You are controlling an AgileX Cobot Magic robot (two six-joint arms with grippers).
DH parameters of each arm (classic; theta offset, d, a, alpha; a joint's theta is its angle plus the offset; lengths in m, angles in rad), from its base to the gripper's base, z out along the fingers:
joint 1: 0 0.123 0 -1.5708
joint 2: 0.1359 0 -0.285 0
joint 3: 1.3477 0 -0.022 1.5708
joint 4: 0 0.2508 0 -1.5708
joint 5: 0 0 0.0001 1.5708
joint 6: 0 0.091 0 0
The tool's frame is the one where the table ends.
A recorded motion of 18 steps. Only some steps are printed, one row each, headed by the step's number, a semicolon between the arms.
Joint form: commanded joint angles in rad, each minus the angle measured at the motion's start. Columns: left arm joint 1, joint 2, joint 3, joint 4, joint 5, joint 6; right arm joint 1, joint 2, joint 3, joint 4, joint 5, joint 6.
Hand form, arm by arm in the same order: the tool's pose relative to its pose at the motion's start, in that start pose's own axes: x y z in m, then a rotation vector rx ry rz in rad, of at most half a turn. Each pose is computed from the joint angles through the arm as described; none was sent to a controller.
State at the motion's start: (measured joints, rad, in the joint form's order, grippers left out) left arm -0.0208 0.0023 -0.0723 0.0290 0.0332 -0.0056; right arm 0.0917 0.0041 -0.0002 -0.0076 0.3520 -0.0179
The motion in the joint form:
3: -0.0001 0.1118 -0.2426 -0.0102 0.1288 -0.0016; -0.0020 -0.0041 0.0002 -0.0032 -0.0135 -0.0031
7: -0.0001 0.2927 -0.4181 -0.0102 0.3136 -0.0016; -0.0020 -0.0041 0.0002 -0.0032 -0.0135 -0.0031
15: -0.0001 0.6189 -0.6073 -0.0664 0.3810 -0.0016; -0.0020 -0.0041 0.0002 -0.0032 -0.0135 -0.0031
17: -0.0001 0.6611 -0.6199 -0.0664 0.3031 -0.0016; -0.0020 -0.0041 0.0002 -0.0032 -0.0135 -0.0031
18: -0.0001 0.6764 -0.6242 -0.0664 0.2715 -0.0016; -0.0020 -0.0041 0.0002 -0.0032 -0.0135 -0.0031
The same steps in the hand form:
3: -0.0627 0.0016 0.0039 -0.0020 -0.0020 -0.0120; -0.0013 -0.0002 -0.0003 0.0034 -0.0173 -0.0056
7: -0.0902 0.0026 0.0256 -0.0021 0.1882 -0.0122; -0.0013 -0.0002 -0.0003 0.0034 -0.0173 -0.0056
15: -0.1083 0.0010 0.0873 0.0124 0.3926 -0.0667; -0.0013 -0.0002 -0.0003 0.0034 -0.0173 -0.0056
17: -0.1124 0.0013 0.0990 0.0100 0.3443 -0.0672; -0.0013 -0.0002 -0.0003 0.0034 -0.0173 -0.0056
18: -0.1140 0.0014 0.1033 0.0090 0.3237 -0.0673; -0.0013 -0.0002 -0.0003 0.0034 -0.0173 -0.0056

